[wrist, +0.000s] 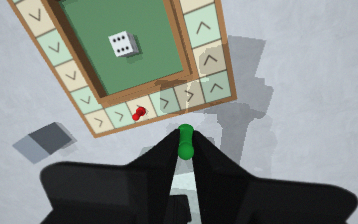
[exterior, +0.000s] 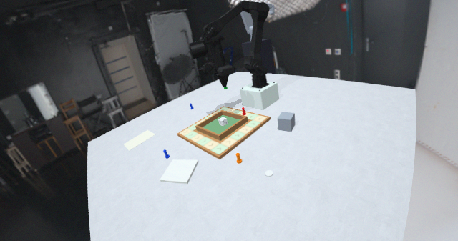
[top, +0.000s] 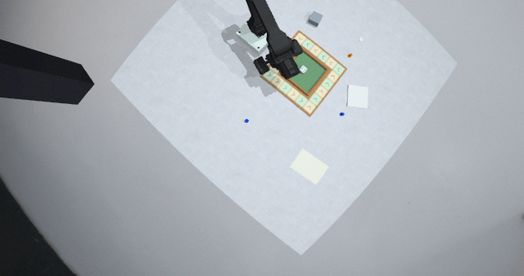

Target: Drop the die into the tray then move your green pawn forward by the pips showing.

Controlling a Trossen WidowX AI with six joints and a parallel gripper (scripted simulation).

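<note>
My gripper tip is now 9 cm short of the white die, 8 cm to the right of it and 11 cm above it. Also, from my gripper tip: red pawn (2 cm behind, 8 cm to the left, 11 cm below); then green pawn (right at my gripper tip); then green tray (10 cm ahead, 8 cm to the left, 13 cm below).
</note>
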